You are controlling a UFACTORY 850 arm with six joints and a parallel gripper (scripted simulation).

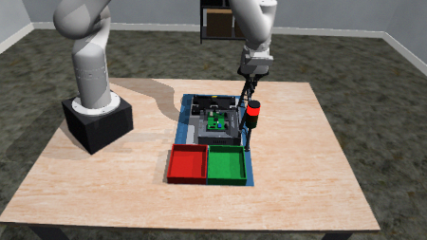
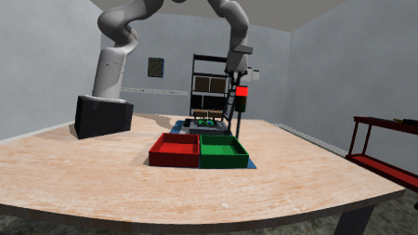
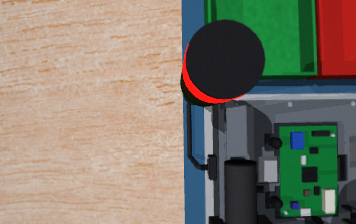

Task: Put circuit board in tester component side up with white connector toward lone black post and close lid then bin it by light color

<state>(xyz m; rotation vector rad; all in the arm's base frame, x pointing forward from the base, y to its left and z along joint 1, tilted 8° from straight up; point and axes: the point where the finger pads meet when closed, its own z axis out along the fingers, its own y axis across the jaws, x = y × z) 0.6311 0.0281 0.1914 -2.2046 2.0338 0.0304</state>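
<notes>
The green circuit board is 13 cm behind my hand, 1 cm to the right of it and 20 cm below it. From my hand the other things lie so: dark nest (13 cm behind, 21 cm below); then clear lid (2 cm behind, 9 cm below); then green bin (7 cm behind, 21 cm to the right, 26 cm below).
</notes>
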